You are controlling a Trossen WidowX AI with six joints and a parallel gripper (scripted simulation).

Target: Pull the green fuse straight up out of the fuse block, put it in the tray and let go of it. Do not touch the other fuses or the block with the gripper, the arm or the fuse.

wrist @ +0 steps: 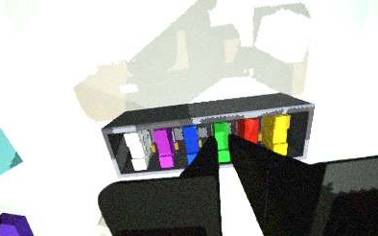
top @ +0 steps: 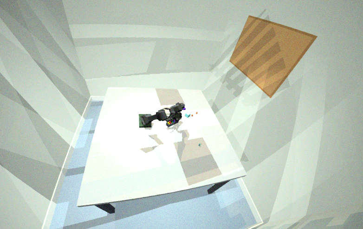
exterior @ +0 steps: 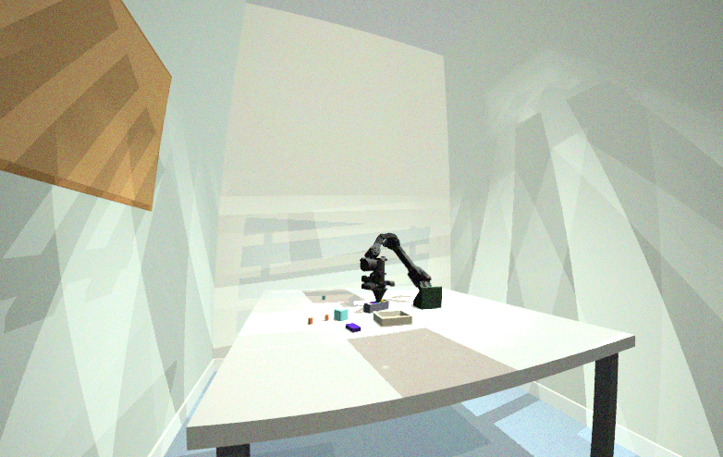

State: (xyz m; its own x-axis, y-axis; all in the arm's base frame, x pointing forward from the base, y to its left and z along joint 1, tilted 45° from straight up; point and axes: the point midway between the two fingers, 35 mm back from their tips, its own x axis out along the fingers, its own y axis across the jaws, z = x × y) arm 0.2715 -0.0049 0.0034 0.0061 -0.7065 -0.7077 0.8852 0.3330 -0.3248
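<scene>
Right now my gripper tip is 18 cm to the right of the beige tray, 3 cm above it and 1 cm short of it. Round my gripper tip: green fuse 1 cm below; cyan cube 21 cm ahead, 11 cm to the left, 1 cm below; purple block 24 cm to the left, 19 cm ahead, 3 cm below.
</scene>
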